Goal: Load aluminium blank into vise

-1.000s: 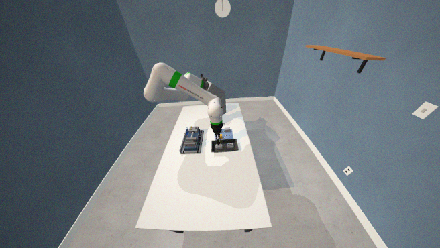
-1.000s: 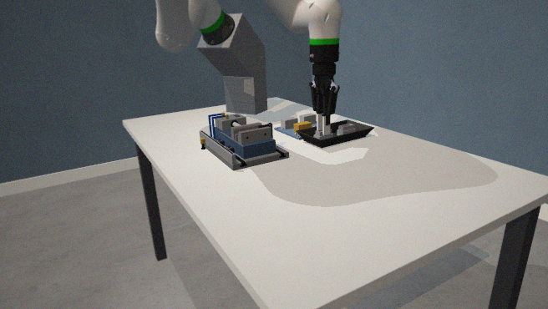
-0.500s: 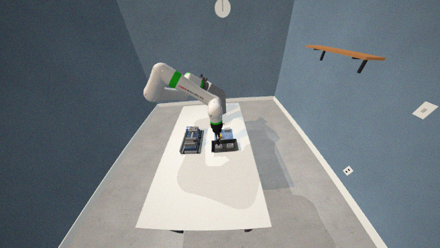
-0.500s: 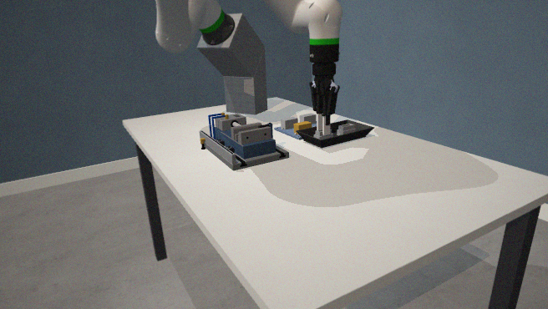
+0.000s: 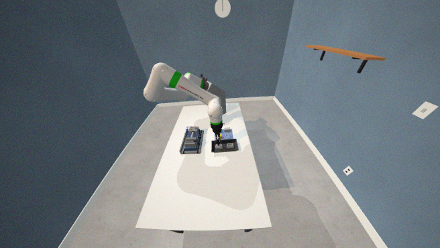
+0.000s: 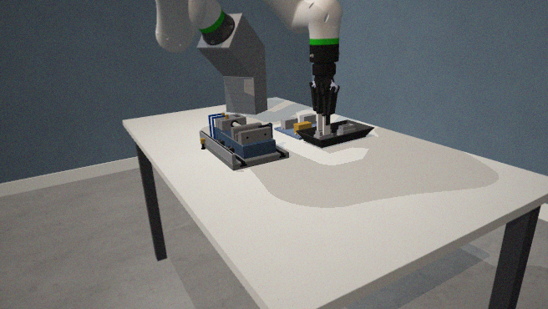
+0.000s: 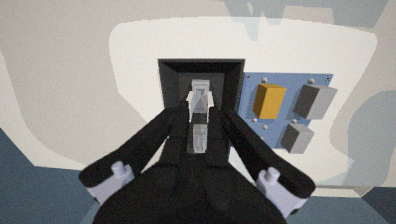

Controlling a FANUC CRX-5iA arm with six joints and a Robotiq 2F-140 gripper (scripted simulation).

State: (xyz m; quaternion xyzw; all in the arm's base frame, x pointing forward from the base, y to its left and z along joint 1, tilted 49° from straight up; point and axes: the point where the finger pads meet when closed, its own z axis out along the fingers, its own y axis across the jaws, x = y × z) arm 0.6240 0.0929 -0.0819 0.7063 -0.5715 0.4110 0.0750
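Now: the aluminium blank 220 mm behind my hand and 40 mm below it. Round my hand: brass blank: 130 mm behind, 10 mm to the left, 40 mm below.
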